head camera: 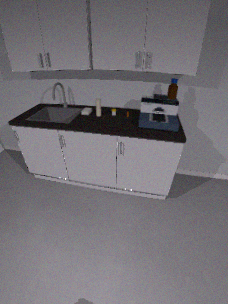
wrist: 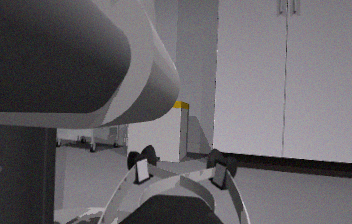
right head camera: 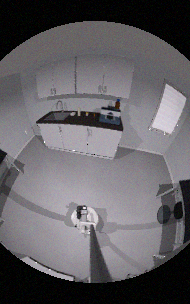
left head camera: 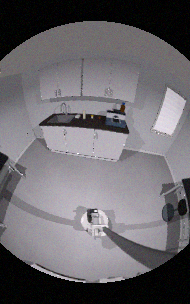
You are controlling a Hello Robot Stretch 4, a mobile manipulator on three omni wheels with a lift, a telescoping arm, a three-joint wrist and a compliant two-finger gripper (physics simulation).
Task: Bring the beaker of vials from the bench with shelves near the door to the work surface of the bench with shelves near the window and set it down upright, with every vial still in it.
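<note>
My gripper [wrist: 182,159] is open and empty in the wrist view, its two dark fingertips well apart above the grey floor. The beaker of vials cannot be made out in any view. Parts of dark furniture show at the left edge [left head camera: 4,167] [right head camera: 3,162] and the right edge [left head camera: 187,192] [right head camera: 185,197] of the two side head views; whether these are the benches with shelves cannot be told. A bright window-like panel [left head camera: 169,112] [right head camera: 169,107] is on the right wall.
A sink counter [head camera: 95,150] [left head camera: 75,142] [right head camera: 72,140] with a blue-and-white device [head camera: 159,120] and small items stands ahead under wall cabinets [head camera: 115,37]. Dark round shapes [left head camera: 167,212] [right head camera: 163,214] are at the right. A white box with yellow top edge [wrist: 155,142] stands beside a tall cabinet [wrist: 250,85].
</note>
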